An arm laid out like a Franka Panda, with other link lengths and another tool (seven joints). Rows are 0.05 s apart.
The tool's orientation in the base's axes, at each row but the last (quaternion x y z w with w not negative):
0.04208, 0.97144, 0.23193, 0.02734
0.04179, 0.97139, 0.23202, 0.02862
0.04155, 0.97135, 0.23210, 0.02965
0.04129, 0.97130, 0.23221, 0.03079
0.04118, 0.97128, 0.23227, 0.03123
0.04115, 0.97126, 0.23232, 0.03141
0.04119, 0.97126, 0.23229, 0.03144
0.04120, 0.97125, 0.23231, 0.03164
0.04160, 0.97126, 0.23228, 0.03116
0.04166, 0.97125, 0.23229, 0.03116
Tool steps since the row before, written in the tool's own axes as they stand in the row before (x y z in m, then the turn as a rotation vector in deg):
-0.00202, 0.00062, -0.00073, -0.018, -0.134, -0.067
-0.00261, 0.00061, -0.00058, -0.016, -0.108, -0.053
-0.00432, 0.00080, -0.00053, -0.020, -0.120, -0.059
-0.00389, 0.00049, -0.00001, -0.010, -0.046, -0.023
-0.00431, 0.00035, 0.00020, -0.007, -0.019, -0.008
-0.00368, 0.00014, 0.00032, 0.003, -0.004, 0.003
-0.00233, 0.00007, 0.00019, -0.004, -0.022, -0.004
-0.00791, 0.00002, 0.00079, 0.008, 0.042, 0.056
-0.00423, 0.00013, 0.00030, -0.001, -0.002, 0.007
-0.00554, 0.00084, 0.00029, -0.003, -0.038, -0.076
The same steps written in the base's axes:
0.00200, 0.00003, 0.00100, 0.004, -0.151, 0.000
0.00259, 0.00004, 0.00089, 0.005, -0.121, -0.001
0.00431, 0.00007, 0.00100, 0.007, -0.135, -0.001
0.00390, 0.00006, 0.00039, 0.005, -0.052, 0.000
0.00433, -0.00001, 0.00016, 0.005, -0.021, -0.001
0.00370, -0.00008, -0.00007, -0.003, -0.002, -0.005
0.00234, -0.00007, -0.00004, 0.002, -0.022, -0.006
0.00793, -0.00038, -0.00036, -0.001, 0.063, -0.031
0.00424, -0.00015, -0.00003, 0.001, 0.001, -0.007
0.00559, 0.00035, 0.00035, -0.006, -0.068, 0.051

